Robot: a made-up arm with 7 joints.
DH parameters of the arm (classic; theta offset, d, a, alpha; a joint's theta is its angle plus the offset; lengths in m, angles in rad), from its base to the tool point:
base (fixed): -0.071 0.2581 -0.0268 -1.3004
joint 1: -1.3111 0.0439 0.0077 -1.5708
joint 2: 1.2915 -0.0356 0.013 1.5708
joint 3: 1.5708 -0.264 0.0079 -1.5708
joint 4: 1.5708 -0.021 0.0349 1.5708
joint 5: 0 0.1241 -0.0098 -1.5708
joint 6: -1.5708 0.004 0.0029 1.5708
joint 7: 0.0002 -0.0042 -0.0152 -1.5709
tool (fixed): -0.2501 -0.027 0 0
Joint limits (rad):
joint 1: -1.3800..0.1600
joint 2: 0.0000..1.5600
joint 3: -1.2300..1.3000
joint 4: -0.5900..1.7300
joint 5: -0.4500..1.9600
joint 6: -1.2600..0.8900
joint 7: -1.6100..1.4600
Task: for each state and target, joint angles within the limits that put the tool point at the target. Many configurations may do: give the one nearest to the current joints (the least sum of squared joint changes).
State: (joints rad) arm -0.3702 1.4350 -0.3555 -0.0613 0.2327 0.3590 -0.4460
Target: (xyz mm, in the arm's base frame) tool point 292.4 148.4 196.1
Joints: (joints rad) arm -1.3791 0.8350 -0.3485 0.3713 0.3908 0.2775 -0.1156
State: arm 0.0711 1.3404 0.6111 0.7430 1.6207 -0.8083 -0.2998
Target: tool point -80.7 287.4 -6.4
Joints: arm 0.0145 0.6987 0.5179 0.7594 1.5990 -0.7651 -0.3144
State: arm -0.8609 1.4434 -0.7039 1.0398 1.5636 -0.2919 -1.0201
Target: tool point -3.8 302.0 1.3
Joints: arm -0.3857 0.8580 -0.7600 1.1315 1.4965 -0.4095 -0.6102
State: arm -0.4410 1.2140 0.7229 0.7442 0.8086 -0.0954 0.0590
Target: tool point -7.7 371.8 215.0
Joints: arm 0.1600 1.2528 1.0228 0.2032 0.7144 -0.0180 -0.2522
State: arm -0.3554 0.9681 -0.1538 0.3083 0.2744 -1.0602 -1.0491
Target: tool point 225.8 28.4 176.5
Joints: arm -1.1309 0.4014 -0.2303 -0.4977 0.3176 -1.1234 -1.0865
